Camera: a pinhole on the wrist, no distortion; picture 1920 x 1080 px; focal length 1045.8 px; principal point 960.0 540.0 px. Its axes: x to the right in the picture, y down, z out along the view. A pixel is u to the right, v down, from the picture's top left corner.
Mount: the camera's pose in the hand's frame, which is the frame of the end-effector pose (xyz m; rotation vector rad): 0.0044 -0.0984 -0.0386 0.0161 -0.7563 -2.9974
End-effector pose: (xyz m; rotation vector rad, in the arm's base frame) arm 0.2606 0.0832 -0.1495 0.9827 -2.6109 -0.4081
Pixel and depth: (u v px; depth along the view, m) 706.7 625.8 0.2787
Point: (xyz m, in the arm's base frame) 0.1181 0.0833 -0.3276
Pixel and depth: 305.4 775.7 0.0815
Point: 0.2483 -0.0002 -0.2040
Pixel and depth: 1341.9 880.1 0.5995
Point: 0.1865 0.3208 -0.7194
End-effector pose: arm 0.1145 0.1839 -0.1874 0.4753 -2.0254 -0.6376
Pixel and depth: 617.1 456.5 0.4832
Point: -0.2919 0.3277 -0.1426
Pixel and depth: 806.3 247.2 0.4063
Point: -0.1549 0.3777 -0.1496
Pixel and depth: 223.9 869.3 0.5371
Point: -0.5190 0.1211 -0.1429
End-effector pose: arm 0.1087 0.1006 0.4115 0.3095 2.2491 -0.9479
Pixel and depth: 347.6 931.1 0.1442
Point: 0.0658 -0.0348 0.3349
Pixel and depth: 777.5 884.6 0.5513
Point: 0.3009 -0.2729 0.0699
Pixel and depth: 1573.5 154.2 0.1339
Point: 0.1975 0.0673 0.4328
